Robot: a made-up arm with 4 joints.
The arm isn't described. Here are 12 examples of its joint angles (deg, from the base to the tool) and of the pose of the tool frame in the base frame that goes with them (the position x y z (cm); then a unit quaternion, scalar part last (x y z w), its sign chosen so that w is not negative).
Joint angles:
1: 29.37 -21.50 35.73 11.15
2: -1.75 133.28 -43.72 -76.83
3: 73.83 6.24 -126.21 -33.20
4: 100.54 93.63 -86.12 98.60
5: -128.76 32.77 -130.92 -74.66
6: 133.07 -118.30 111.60 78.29
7: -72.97 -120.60 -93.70 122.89
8: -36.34 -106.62 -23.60 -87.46
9: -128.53 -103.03 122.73 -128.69
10: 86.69 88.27 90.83 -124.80
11: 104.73 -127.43 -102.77 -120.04
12: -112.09 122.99 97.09 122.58
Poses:
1: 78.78 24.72 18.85 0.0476 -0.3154 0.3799 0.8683
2: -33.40 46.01 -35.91 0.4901 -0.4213 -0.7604 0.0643
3: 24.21 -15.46 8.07 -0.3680 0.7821 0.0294 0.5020
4: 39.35 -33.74 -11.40 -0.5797 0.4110 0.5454 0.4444
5: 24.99 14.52 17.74 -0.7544 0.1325 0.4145 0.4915
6: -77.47 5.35 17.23 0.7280 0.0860 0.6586 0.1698
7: 96.79 36.51 -16.21 -0.6904 0.0765 0.7183 0.0403
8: 64.11 48.97 -36.33 0.4683 0.5103 0.2915 0.6598
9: 56.85 -48.00 40.77 0.3375 -0.4660 0.7259 0.3770
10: 22.85 -2.22 31.51 0.6175 -0.3385 0.6266 0.3339
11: -41.30 3.84 -7.03 -0.5883 0.3139 0.5776 0.4708
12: 54.68 -9.04 26.57 0.0508 -0.6813 -0.0219 0.7299
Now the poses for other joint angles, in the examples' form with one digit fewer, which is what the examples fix.
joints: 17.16 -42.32 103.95 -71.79
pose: 61.5 69.9 40.1 0.630 -0.375 0.649 0.204
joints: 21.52 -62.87 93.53 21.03
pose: 69.9 53.1 30.9 0.389 -0.615 0.354 0.588
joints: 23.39 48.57 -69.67 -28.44
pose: -25.1 -31.0 -22.2 0.317 0.496 -0.310 0.746
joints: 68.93 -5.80 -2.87 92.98
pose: 27.5 58.9 44.1 -0.587 -0.426 0.432 0.536
